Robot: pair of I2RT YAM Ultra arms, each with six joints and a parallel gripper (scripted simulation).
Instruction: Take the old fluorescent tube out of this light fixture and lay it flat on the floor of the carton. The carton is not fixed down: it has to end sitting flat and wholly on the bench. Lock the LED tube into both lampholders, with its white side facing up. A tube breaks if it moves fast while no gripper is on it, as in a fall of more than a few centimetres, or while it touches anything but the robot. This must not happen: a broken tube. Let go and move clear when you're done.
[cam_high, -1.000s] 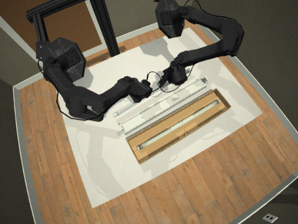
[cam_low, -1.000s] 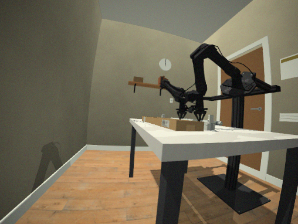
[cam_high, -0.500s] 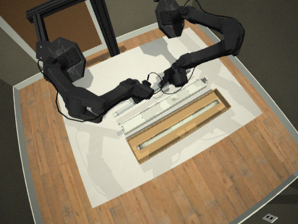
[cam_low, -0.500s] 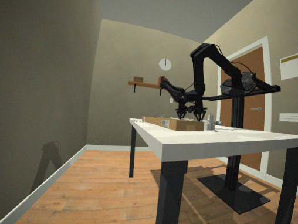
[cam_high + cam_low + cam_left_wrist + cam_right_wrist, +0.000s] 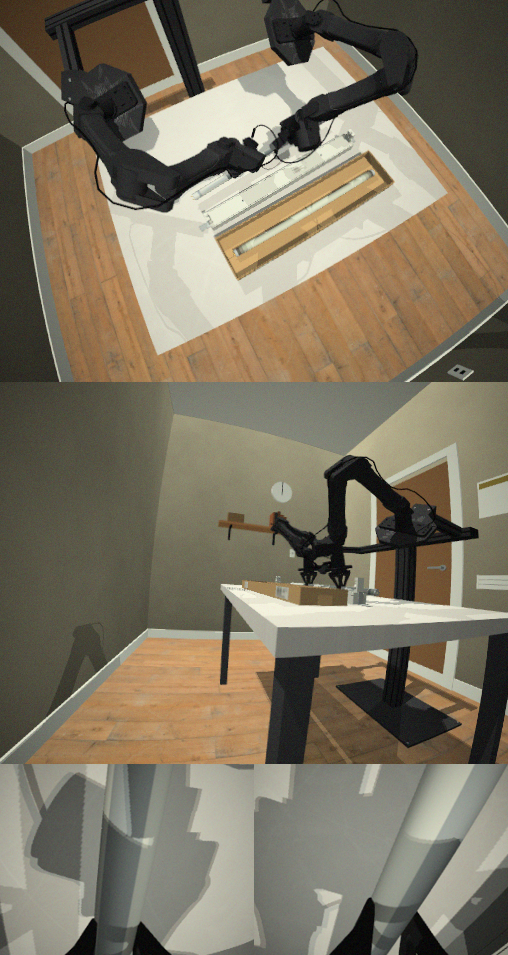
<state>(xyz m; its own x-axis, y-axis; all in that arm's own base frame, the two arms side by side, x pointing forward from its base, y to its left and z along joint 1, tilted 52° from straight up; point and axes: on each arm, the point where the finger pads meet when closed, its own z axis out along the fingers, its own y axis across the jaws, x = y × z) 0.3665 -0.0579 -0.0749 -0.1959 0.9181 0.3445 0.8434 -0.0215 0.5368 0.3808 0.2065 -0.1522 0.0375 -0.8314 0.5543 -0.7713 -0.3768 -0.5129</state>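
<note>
The LED tube lies 120 mm to the right of my left hand, 10 mm below it and 10 mm ahead of it. From my left hand the other things lie so: brown carton (270 mm ahead, 80 mm to the right, 20 mm below); old fluorescent tube (270 mm ahead, 80 mm to the right, 30 mm below).
My right hand is 12 cm to the right of the LED tube, 1 cm past it and 1 cm above it. Also, from my right hand: brown carton: 25 cm ahead, 16 cm to the left, 2 cm below; then old fluorescent tube: 25 cm ahead, 16 cm to the left, 3 cm below.
</note>
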